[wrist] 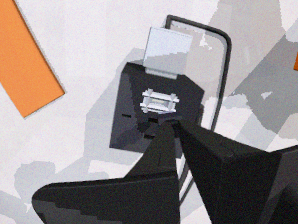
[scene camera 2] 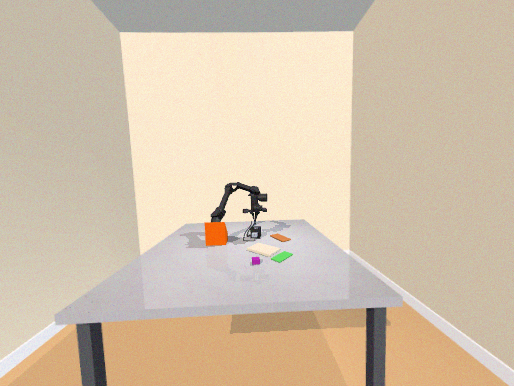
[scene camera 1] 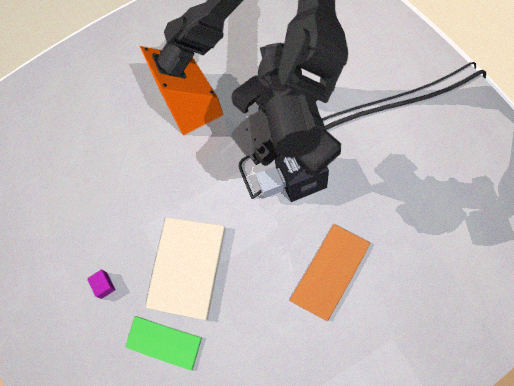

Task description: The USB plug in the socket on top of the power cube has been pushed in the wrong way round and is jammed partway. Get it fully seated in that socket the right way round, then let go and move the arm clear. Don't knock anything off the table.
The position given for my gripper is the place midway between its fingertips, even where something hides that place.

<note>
I see my gripper [scene camera 1: 286,148], a green slab [scene camera 1: 155,340], an orange slab [scene camera 1: 328,276], a cream slab [scene camera 1: 182,283], a light grey block [scene camera 1: 271,181] and a black power cube [scene camera 1: 299,184].
My gripper shows as well in the wrist view [wrist: 174,128]. The light grey block shows as well in the wrist view [wrist: 166,51]. The black power cube is seen too in the wrist view [wrist: 133,130]. The wrist view misses the green slab: it is out of frame. The wrist view misses the cream slab: it is out of frame.
</note>
